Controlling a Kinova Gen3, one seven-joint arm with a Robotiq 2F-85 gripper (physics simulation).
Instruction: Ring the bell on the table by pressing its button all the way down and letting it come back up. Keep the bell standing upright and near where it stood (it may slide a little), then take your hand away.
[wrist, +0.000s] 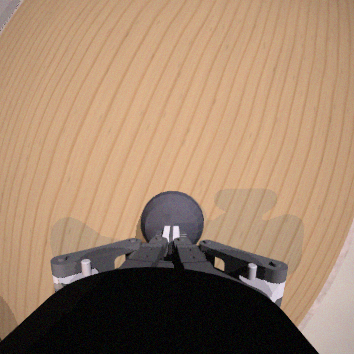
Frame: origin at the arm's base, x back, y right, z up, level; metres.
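Seen in the pictures: gripper, fingertip midpoint: (171, 235).
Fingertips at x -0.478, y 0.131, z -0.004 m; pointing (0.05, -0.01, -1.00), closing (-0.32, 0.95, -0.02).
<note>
A point is followed by its place in that frame.
The bell (172, 212) @(x -0.494, y 0.125, z -0.028 m) shows as a dark grey round dome on the wooden table, low in the middle of the wrist view. It looks upright. My gripper (171, 235) @(x -0.478, y 0.131, z -0.004 m) is shut and empty. Its light fingertips are over the lower middle part of the dome as seen from above. The fingers hide the bell's button and lower edge, so I cannot tell whether they touch the button or how far down it is.
The wooden table top (165, 100) @(x -0.628, y 0.064, z -0.070 m) has a curved edge at the right and a corner of grey floor beyond it at the top left. Shadows of the gripper fall on the table on both sides of the bell.
</note>
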